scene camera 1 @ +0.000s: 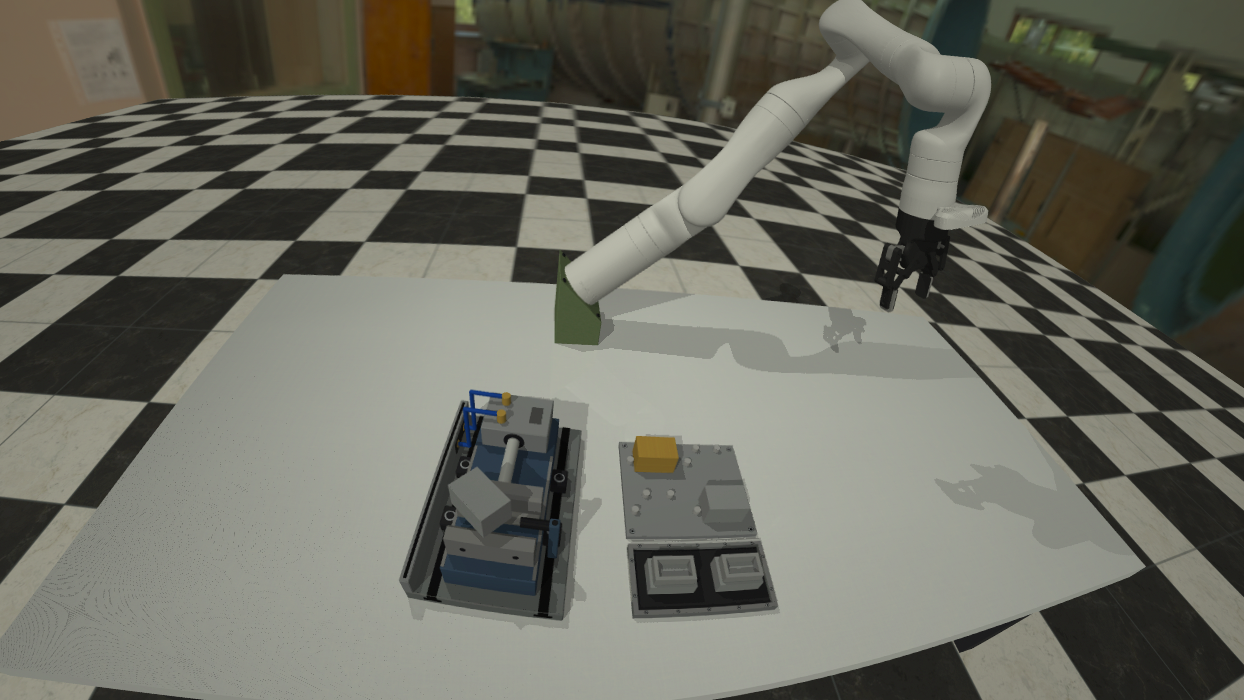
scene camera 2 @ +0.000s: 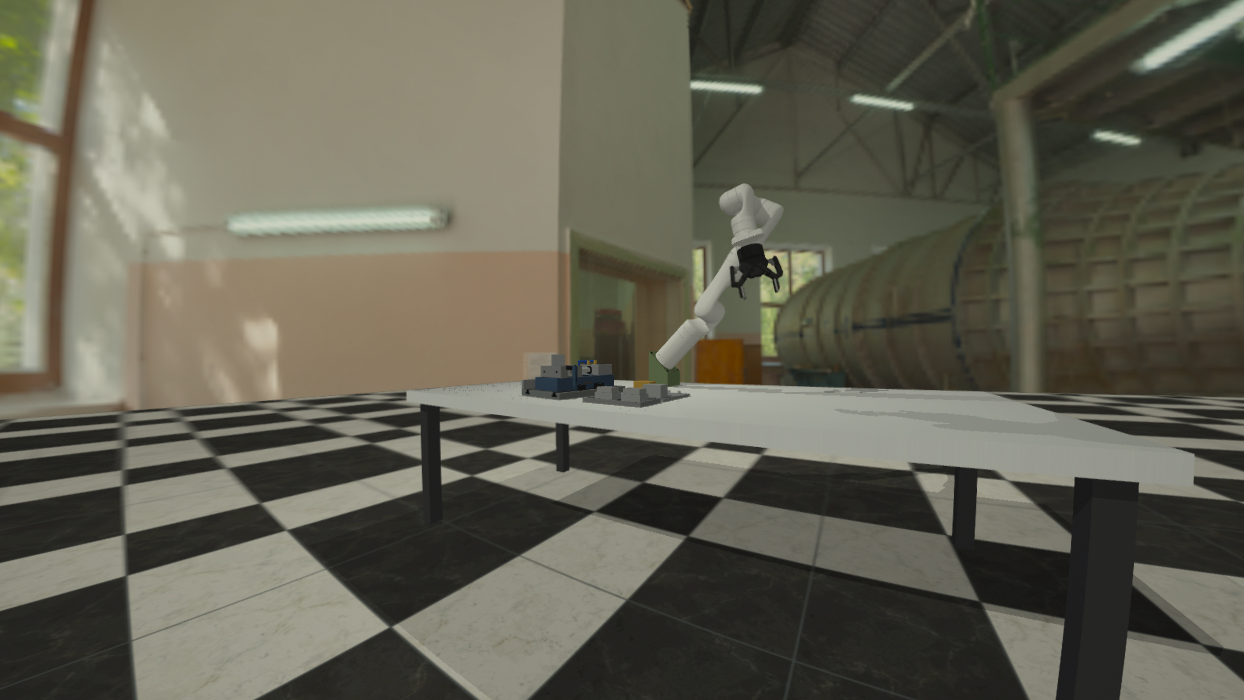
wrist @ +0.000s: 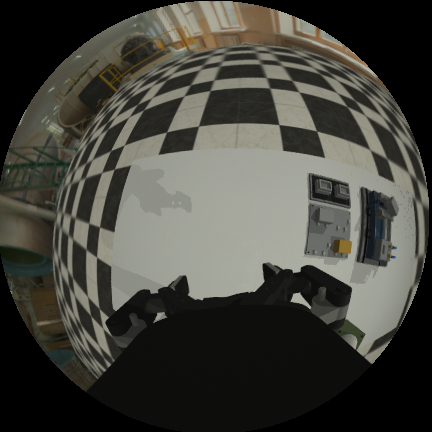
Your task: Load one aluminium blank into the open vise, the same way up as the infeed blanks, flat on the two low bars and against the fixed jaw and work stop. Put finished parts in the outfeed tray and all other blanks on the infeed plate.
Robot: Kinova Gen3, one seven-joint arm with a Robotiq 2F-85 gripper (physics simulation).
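Where they show: gripper, fingertip midpoint: (scene camera 1: 904, 302) (scene camera 2: 760, 295) (wrist: 224, 278); arm's base, origin of the base link: (scene camera 1: 579, 285) (scene camera 2: 663, 361).
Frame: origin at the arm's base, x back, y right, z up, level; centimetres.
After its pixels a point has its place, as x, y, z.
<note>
My gripper (scene camera 1: 905, 300) {-27.8, -47.3, 19.7} (scene camera 2: 759, 291) {-27.8, -47.3, 19.7} (wrist: 224, 278) {-27.8, -47.3, 19.7} is open and empty, high above the far right of the table, well away from the vise. A grey blank (scene camera 1: 480, 500) {-51.5, 11.0, 3.1} (scene camera 2: 545, 363) (wrist: 393, 206) {-49.8, 9.6, 3.1} sits tilted and turned on the vise (scene camera 1: 489, 572) {-56.6, 10.0, -4.1} (scene camera 2: 556, 383) {-57.6, 5.0, -5.6} (wrist: 371, 225) {-43.6, 3.5, -6.1}, by the jaws; what it rests on is hard to tell. A grey blank (scene camera 1: 727, 501) {-44.7, -21.0, -5.7} (wrist: 326, 215) {-43.7, -21.2, -5.7} and an orange block (scene camera 1: 655, 454) {-36.4, -11.6, -5.7} (wrist: 343, 246) {-34.8, -12.9, -5.7} lie on the infeed plate (scene camera 1: 669, 522) {-45.8, -13.3, -9.3} (wrist: 315, 240) {-35.8, -23.0, -9.3}. Two grey parts with raised rims (scene camera 1: 671, 573) {-54.6, -11.9, -7.4} (scene camera 1: 738, 570) {-54.6, -20.9, -7.4} lie in the outfeed tray (scene camera 1: 702, 612) {-59.5, -15.6, -9.0} (wrist: 326, 201) {-49.7, -19.2, -9.1}.
Blue pipes with orange tips (scene camera 1: 487, 394) {-32.8, 12.8, 0.8} rise at the vise's rear end. The vise's base has a raised side rail (scene camera 1: 432, 496) {-46.3, 18.5, -5.1}. Small pegs stand on the infeed plate. The arm's green base mount (scene camera 1: 577, 320) {-5.7, -0.1, -4.4} (wrist: 353, 332) {-5.3, 0.4, 0.6} stands at the table's (scene camera 1: 782, 417) {-23.3, -38.7, -10.1} far edge.
</note>
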